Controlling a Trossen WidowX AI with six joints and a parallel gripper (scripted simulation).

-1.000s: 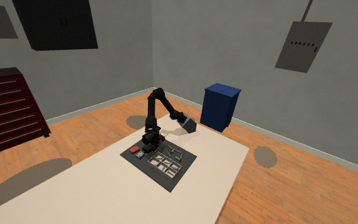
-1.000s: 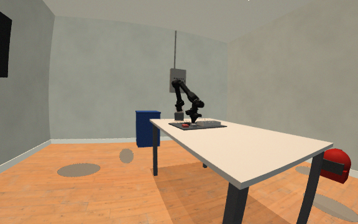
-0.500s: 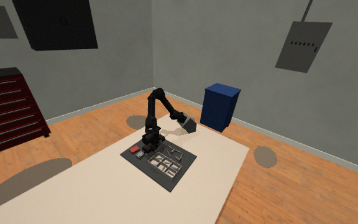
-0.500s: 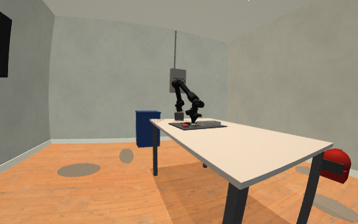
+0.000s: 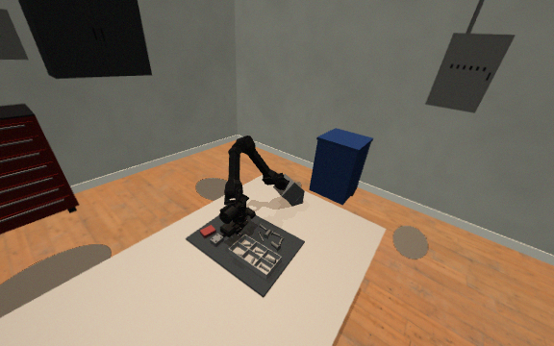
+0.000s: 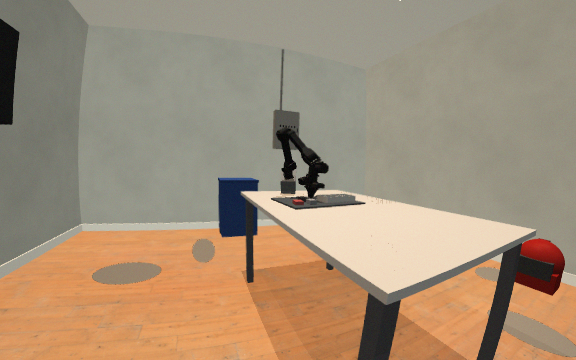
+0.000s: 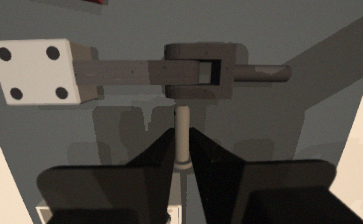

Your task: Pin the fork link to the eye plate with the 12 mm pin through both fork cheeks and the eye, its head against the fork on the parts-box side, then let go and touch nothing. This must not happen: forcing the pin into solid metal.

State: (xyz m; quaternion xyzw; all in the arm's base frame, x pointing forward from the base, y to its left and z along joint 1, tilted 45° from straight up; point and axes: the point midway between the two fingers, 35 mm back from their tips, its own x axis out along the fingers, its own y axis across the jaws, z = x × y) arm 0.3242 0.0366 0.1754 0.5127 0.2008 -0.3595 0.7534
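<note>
Now: the eye plate 5 cm to the right of my hand, 3 cm below it and 1 cm ahead of it. From my hand the other things lie so: fork link (5 cm to the right, 3 cm below, 2 cm behind); then dark mat (5 cm to the left, 5 cm below); then grey block (9 cm ahead, 5 cm to the right, 3 cm below).
</note>
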